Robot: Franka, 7 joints.
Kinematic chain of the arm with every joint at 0, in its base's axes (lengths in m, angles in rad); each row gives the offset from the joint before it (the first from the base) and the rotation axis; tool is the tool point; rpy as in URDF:
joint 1: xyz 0 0 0.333 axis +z
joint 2: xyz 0 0 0 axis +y
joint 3: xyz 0 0 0.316 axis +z
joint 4: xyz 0.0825 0 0 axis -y
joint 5: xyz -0.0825 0 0.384 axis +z
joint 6: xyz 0 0 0 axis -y
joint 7: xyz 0.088 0 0 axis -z
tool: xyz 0 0 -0.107 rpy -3.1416 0 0
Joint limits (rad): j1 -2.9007..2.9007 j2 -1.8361..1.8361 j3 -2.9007..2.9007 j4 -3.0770..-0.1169 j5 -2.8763..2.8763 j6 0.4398..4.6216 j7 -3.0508..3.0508
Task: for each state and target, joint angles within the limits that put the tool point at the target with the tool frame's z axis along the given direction. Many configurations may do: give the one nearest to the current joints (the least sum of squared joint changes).
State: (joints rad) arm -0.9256 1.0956 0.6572 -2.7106 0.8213 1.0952 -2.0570
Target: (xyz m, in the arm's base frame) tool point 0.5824 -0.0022 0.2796 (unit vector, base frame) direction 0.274 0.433 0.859
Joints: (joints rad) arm -1.0951 1.0536 1.0184 -2.0241 1.7159 1.4083 -2.0570
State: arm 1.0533 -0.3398 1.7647 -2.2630 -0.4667 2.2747 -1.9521
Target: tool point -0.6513 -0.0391 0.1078 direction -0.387 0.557 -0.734
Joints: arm 0.7198 -1.0243 2.3871 -1.8237 -0.3999 2.9117 -1.9521
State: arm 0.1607 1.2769 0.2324 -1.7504 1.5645 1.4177 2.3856
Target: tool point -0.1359 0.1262 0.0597 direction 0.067 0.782 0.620
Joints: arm 0.2574 1.7655 0.1300 -2.6392 1.0946 1.1698 2.3856
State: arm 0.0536 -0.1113 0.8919 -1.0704 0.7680 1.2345 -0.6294
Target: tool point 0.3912 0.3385 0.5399 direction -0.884 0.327 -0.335
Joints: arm -0.1582 0.1235 0.6963 -1.7418 0.9210 1.0812 -0.6294
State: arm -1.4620 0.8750 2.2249 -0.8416 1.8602 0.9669 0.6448
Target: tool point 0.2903 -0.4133 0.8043 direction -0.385 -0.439 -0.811
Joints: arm -0.9259 1.3062 2.8921 -1.1239 2.2988 0.4927 0.6448
